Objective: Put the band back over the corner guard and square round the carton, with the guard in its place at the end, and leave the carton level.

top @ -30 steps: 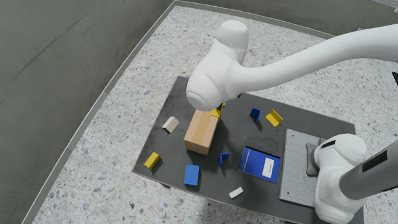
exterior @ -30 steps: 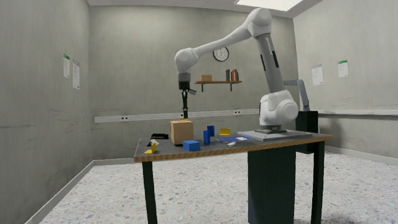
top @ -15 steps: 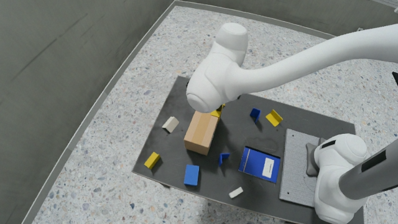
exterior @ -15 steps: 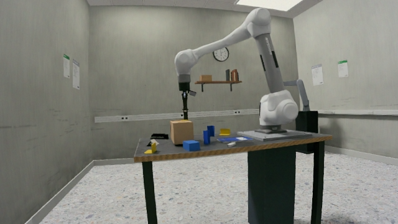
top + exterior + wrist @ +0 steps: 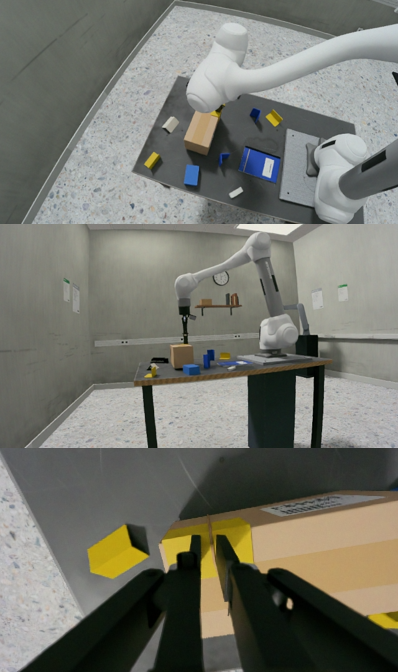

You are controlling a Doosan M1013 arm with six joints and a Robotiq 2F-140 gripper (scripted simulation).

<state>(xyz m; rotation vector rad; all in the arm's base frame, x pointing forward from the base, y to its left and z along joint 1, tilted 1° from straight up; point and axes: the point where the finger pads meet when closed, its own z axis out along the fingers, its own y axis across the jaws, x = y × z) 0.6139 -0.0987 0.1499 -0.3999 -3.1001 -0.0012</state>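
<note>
Now: hand 5 cm short of the brown carton, 7 cm to the right of it and 10 cm above it. From my hand the other things lie so: blue block (5 cm ahead, 32 cm to the left, 16 cm below); then white block (17 cm behind, 35 cm to the left, 17 cm below).
</note>
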